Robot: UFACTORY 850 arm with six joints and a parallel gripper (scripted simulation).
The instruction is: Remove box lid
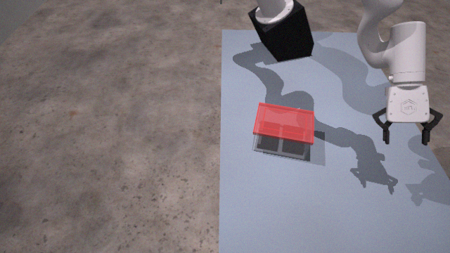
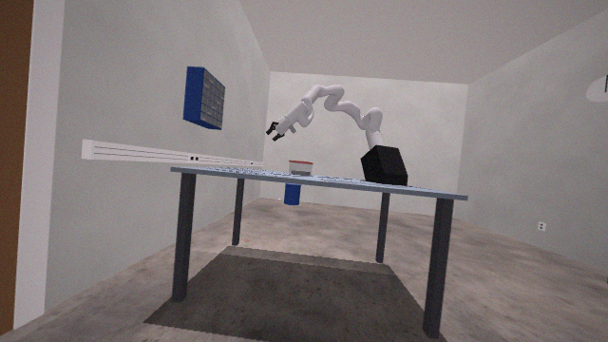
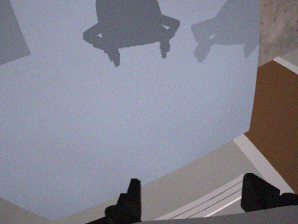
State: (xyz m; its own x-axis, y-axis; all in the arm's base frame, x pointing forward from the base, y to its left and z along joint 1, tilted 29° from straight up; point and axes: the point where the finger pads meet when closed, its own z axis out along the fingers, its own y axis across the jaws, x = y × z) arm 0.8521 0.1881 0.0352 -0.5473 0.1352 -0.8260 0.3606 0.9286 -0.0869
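The red translucent lid lies 240 mm behind my hand, 250 mm to the right of it and 150 mm below it. Also, from my hand: grey box (240 mm behind, 250 mm to the right, 200 mm below).
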